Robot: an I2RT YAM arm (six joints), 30 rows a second.
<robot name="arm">
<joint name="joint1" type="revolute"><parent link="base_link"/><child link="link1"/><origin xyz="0 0 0.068" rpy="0 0 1.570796"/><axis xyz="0 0 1"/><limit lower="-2.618" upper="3.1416"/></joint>
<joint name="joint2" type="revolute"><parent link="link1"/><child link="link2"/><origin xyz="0.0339 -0.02 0.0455" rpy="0 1.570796 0"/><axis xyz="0 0 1"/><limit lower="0" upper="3.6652"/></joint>
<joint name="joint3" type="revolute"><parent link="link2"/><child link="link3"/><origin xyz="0 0.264 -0.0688" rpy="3.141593 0 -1.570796"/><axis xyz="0 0 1"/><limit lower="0" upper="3.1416"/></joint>
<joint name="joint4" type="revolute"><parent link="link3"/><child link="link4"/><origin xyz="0.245 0.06 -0.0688" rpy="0 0 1.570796"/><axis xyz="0 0 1"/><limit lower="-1.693" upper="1.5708"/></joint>
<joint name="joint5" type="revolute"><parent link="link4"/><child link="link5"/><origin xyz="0.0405 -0.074 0.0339" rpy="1.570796 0 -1.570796"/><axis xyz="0 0 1"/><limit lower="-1.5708" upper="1.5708"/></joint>
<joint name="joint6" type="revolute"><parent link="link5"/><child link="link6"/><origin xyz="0.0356 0 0.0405" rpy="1.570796 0 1.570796"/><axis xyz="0 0 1"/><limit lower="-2.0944" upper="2.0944"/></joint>
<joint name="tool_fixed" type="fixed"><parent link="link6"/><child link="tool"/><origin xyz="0 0 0" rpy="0 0 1.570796"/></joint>
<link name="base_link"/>
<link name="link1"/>
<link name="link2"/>
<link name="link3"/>
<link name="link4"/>
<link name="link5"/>
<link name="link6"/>
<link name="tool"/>
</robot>
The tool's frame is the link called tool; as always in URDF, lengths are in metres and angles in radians.
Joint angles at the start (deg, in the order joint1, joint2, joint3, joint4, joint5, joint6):
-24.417 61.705 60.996 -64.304 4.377 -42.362
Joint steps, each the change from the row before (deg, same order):
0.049 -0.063 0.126 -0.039 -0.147 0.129
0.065 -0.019 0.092 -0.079 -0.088 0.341
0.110 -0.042 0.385 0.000 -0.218 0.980
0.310 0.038 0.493 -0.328 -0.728 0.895
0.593 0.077 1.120 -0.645 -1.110 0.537
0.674 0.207 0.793 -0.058 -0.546 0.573
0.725 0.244 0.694 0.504 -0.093 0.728
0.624 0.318 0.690 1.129 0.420 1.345
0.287 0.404 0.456 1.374 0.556 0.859
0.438 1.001 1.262 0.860 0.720 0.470
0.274 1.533 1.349 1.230 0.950 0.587
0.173 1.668 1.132 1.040 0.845 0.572
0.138 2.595 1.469 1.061 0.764 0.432
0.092 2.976 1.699 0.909 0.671 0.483
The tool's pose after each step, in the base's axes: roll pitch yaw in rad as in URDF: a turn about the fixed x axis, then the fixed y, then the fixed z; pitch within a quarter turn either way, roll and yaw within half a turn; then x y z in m. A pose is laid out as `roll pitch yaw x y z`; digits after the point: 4 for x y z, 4 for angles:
-2.7863 0.2730 -2.7969 0.1689 -0.0794 0.3045
-2.7885 0.2764 -2.8011 0.1689 -0.0791 0.3049
-2.7905 0.2901 -2.8135 0.1693 -0.0787 0.3070
-2.8022 0.3048 -2.8201 0.1698 -0.0773 0.3091
-2.8138 0.3247 -2.8133 0.1707 -0.0749 0.3140
-2.8173 0.3405 -2.8074 0.1727 -0.0730 0.3174
-2.8110 0.3580 -2.8032 0.1755 -0.0715 0.3206
-2.7960 0.3814 -2.8110 0.1793 -0.0710 0.3243
-2.7776 0.4003 -2.8168 0.1832 -0.0719 0.3267
-2.7583 0.4116 -2.8150 0.1889 -0.0729 0.3310
-2.7380 0.4209 -2.8195 0.1968 -0.0754 0.3344
-2.7255 0.4241 -2.8277 0.2048 -0.0782 0.3357
-2.7197 0.4194 -2.8365 0.2164 -0.0824 0.3353
-2.7187 0.4118 -2.8480 0.2294 -0.0871 0.3340

